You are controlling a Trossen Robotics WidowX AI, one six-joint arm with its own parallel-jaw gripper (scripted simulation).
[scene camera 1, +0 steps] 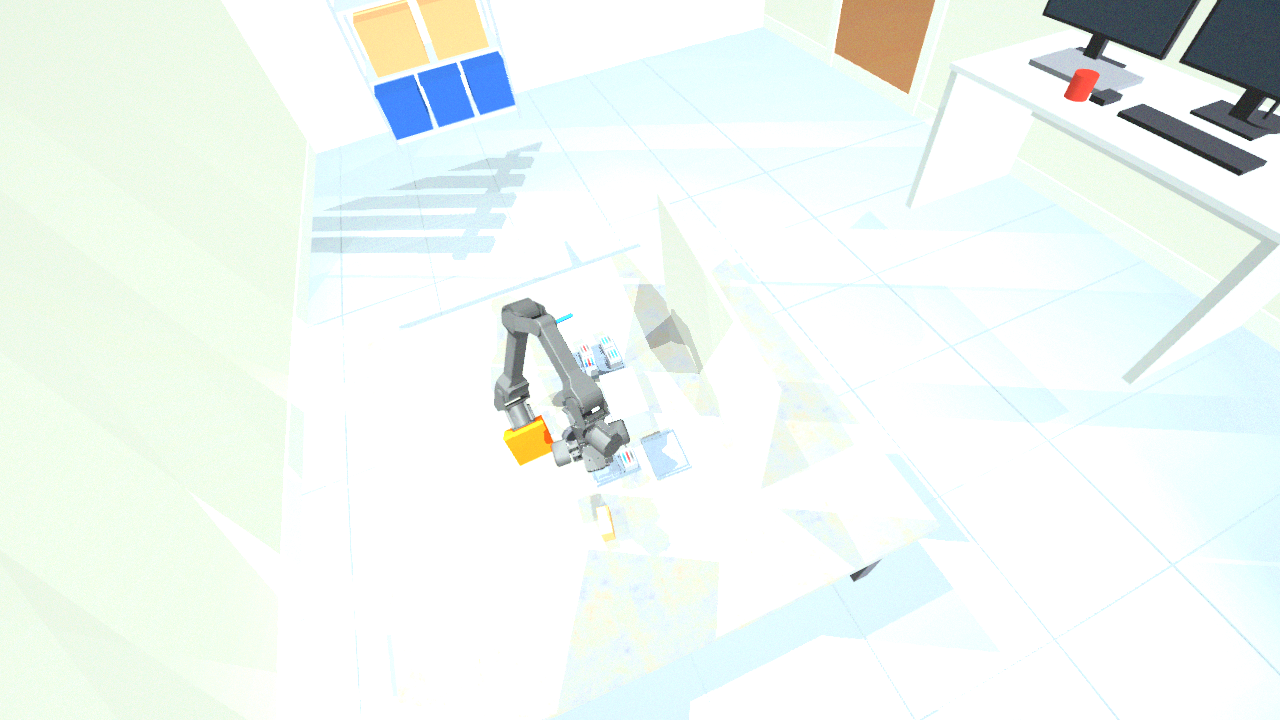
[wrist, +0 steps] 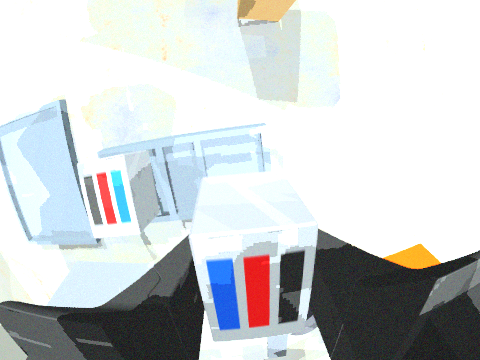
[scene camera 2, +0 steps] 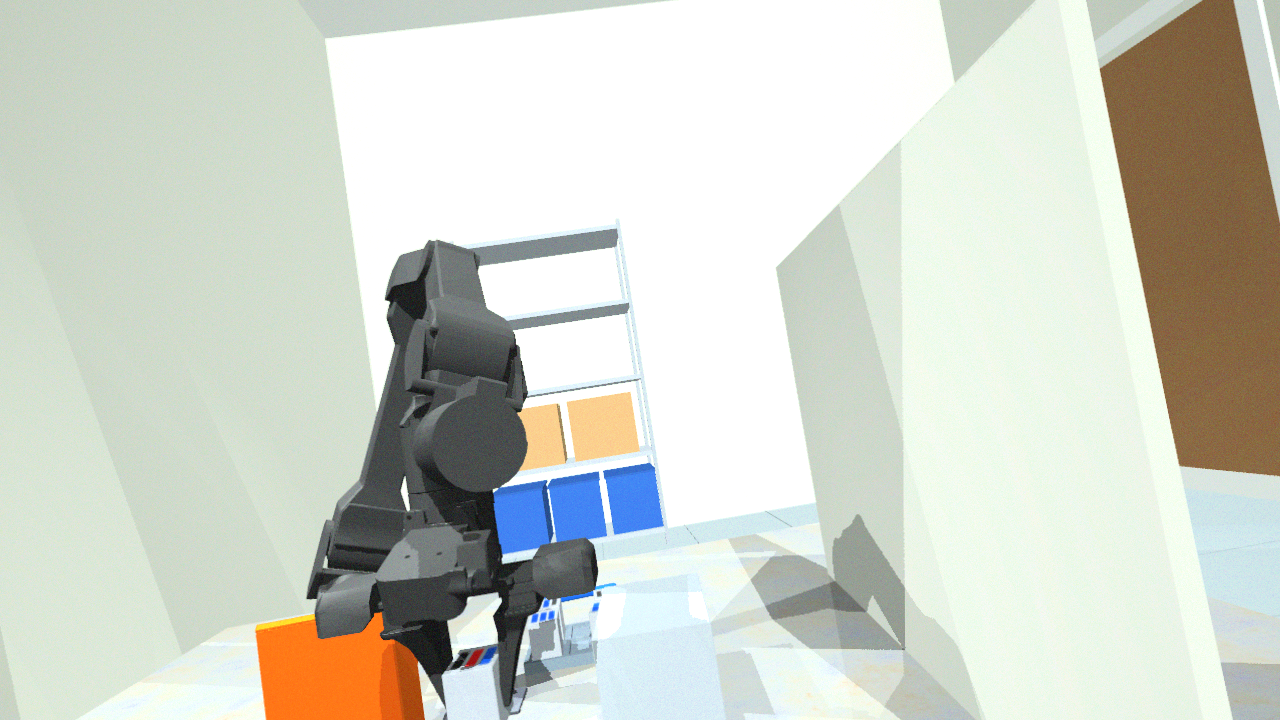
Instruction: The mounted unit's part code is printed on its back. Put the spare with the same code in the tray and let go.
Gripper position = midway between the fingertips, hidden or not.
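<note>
My gripper (scene camera 1: 596,458), (wrist: 247,233). Pale rack (wrist: 179,162). Light blue tray (scene camera 1: 664,450). Tall pale panel (scene camera 2: 995,476).
</note>
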